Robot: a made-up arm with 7 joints.
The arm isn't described. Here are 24 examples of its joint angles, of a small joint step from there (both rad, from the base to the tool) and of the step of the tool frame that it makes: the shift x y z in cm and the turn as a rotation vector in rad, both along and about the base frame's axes.
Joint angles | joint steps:
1: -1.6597 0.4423 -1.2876 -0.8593 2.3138 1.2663 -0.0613 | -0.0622 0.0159 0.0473 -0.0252 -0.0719 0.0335 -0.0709
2: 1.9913 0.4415 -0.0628 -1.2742 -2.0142 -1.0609 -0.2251 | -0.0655 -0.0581 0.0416 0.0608 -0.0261 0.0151 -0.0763
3: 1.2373 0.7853 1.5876 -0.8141 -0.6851 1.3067 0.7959 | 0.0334 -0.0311 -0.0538 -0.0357 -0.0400 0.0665 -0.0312
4: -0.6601 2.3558 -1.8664 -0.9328 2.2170 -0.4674 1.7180 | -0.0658 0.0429 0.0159 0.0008 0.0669 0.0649 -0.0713
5: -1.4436 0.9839 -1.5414 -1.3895 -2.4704 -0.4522 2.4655 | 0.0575 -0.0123 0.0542 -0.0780 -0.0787 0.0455 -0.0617
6: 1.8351 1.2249 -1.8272 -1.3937 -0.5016 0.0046 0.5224 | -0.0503 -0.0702 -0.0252 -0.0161 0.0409 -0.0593 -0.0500
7: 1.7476 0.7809 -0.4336 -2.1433 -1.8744 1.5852 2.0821 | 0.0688 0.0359 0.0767 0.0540 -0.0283 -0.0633 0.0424
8: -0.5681 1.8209 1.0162 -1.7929 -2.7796 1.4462 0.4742 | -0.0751 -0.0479 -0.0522 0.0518 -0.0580 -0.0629 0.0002
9: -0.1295 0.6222 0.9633 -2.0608 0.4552 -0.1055 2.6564 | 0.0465 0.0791 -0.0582 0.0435 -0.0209 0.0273 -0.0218
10: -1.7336 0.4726 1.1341 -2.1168 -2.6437 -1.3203 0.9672 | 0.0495 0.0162 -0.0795 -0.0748 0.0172 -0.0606 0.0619
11: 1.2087 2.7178 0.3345 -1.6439 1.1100 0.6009 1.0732 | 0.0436 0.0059 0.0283 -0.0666 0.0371 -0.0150 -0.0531
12: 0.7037 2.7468 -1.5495 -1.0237 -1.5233 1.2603 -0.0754 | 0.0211 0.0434 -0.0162 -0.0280 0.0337 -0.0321 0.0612
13: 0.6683 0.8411 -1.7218 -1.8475 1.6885 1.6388 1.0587 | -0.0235 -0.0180 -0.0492 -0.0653 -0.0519 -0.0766 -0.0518
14: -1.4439 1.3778 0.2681 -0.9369 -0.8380 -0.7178 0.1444 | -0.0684 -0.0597 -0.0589 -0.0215 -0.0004 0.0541 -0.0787
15: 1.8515 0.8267 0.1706 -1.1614 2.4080 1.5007 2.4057 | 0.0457 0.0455 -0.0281 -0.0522 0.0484 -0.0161 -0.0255
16: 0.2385 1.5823 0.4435 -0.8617 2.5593 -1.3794 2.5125 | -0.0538 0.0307 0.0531 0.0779 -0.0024 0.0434 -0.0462
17: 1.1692 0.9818 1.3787 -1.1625 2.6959 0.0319 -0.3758 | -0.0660 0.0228 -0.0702 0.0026 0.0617 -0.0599 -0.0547
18: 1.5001 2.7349 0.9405 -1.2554 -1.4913 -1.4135 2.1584 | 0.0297 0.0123 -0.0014 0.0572 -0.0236 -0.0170 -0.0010
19: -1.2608 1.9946 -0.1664 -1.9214 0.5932 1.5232 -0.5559 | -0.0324 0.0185 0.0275 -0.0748 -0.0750 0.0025 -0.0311
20: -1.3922 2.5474 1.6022 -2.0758 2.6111 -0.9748 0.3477 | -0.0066 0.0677 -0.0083 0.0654 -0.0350 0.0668 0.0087
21: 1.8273 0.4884 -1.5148 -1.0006 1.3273 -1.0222 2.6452 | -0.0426 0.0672 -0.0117 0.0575 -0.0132 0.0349 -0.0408
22: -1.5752 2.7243 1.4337 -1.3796 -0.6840 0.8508 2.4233 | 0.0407 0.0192 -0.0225 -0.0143 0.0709 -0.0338 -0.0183
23: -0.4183 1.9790 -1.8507 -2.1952 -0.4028 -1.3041 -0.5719 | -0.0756 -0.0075 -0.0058 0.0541 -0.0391 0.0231 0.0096
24: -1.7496 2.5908 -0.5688 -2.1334 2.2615 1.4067 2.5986 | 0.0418 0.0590 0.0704 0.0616 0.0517 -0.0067 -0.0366
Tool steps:
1: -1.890 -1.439 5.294 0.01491 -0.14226 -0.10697
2: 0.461 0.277 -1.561 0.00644 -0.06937 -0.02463
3: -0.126 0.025 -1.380 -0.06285 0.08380 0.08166
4: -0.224 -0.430 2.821 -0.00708 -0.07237 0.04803
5: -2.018 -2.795 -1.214 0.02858 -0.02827 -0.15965
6: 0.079 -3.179 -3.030 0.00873 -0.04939 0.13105
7: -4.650 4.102 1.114 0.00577 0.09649 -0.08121
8: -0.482 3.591 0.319 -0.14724 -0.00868 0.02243
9: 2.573 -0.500 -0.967 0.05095 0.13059 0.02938
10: -2.271 -3.729 1.157 0.08058 0.02625 0.01271
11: -2.438 -1.934 -2.090 -0.06479 0.10785 -0.03755
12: 0.677 -1.174 0.929 -0.00202 -0.03638 0.05789
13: 1.020 -2.173 3.166 -0.08071 -0.08121 0.08592
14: 1.242 -3.707 0.986 0.02200 -0.04850 0.01827
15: 0.301 -0.368 -0.015 -0.02051 -0.00884 -0.02179
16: -2.246 1.023 4.438 -0.01938 -0.05313 0.03079
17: 3.101 0.644 -2.547 -0.03762 -0.03066 0.00822
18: 0.248 1.765 -0.336 0.04850 0.00394 0.02812
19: -2.681 -3.011 -1.719 0.12290 -0.06902 0.03012
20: -0.922 -0.774 -0.020 -0.03225 -0.03739 0.05937
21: -3.977 4.945 1.114 -0.09082 0.01094 -0.15594
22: 1.677 -2.232 1.997 0.01616 0.09730 0.08041
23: 2.778 1.471 0.642 0.07650 -0.07633 -0.04855
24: -2.545 0.865 1.539 -0.00513 -0.06020 0.01199
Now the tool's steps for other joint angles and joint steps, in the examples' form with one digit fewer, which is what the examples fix.
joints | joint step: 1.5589 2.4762 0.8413 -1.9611 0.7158 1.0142 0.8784 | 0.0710 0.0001 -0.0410 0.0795 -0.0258 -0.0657 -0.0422
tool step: -0.88 4.04 -2.97 0.0336 0.0652 -0.0017
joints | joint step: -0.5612 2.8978 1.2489 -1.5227 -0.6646 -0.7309 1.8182 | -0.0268 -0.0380 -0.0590 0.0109 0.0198 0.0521 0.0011
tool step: 0.62 2.46 2.24 -0.0909 0.0001 -0.0345
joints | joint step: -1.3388 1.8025 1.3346 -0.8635 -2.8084 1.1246 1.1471 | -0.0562 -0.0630 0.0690 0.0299 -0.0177 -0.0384 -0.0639
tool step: 2.65 2.61 -2.78 -0.1129 -0.0681 -0.1447
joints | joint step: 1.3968 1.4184 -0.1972 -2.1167 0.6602 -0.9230 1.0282 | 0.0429 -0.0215 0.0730 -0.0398 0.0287 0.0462 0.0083
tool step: 1.39 -0.30 0.99 0.0025 0.0045 0.0376
